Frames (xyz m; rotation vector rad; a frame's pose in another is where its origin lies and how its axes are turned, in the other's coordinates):
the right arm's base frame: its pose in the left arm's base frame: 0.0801 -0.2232 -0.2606 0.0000 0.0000 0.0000
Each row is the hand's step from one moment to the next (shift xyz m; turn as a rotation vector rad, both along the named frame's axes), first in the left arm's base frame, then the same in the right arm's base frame.
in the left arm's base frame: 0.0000 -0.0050 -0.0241 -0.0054 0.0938 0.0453
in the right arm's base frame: 0.0000 -0.0050 -0.0241 -0.0054 0.0938 0.0453
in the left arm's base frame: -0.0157 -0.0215 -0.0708 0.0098 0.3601 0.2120
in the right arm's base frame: -0.0157 -0.0215 -0.0708 0.0098 0.3601 0.2120
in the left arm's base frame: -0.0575 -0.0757 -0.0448 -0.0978 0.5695 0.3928
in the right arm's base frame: -0.0575 -0.0757 -0.0448 -0.0978 0.5695 0.3928
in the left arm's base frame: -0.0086 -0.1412 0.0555 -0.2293 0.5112 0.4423
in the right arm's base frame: -0.0086 -0.1412 0.0555 -0.2293 0.5112 0.4423
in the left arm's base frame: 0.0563 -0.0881 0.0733 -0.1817 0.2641 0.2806
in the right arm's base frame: 0.0563 -0.0881 0.0733 -0.1817 0.2641 0.2806
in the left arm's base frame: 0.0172 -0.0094 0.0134 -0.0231 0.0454 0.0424
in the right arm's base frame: 0.0172 -0.0094 0.0134 -0.0231 0.0454 0.0424
